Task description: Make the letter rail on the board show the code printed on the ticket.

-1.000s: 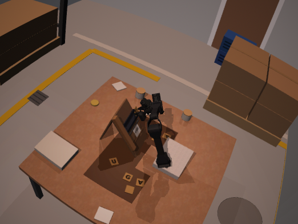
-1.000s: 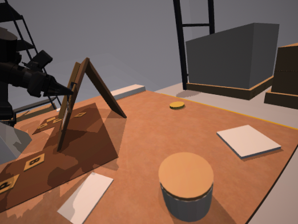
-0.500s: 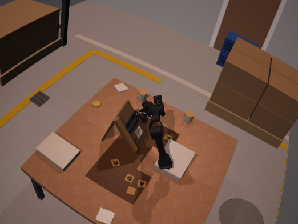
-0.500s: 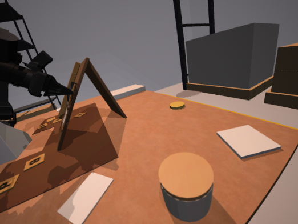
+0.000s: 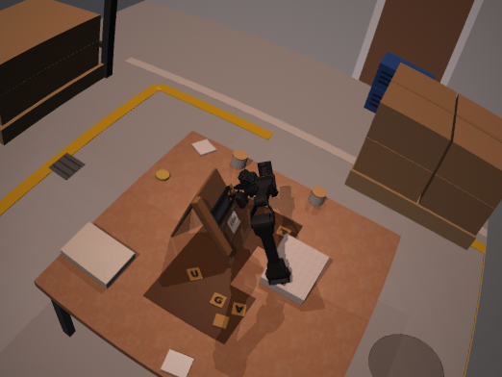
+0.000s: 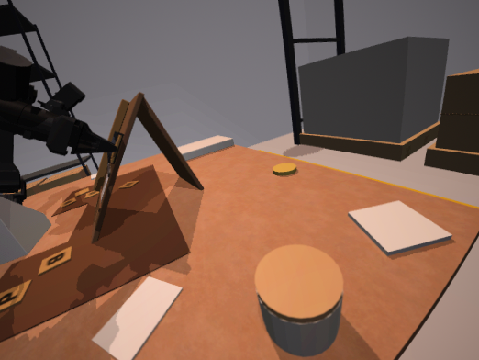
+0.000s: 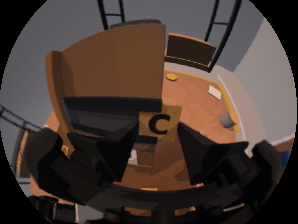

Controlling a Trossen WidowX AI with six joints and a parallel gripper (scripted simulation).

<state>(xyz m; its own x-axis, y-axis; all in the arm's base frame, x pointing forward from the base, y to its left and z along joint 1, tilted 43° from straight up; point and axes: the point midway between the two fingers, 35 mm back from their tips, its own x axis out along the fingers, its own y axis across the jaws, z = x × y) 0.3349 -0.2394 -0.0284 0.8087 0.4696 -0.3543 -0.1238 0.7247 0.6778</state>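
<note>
Right now the white ticket is 8 cm below my gripper tip, 7 cm to the left of it and 6 cm behind it. Also, from my gripper tip: dark mat: 18 cm to the left, 18 cm below, 16 cm behind; then yellow disc: 40 cm ahead, 17 cm below, 6 cm to the right; then white card: 26 cm to the right, 18 cm below, 3 cm behind.
</note>
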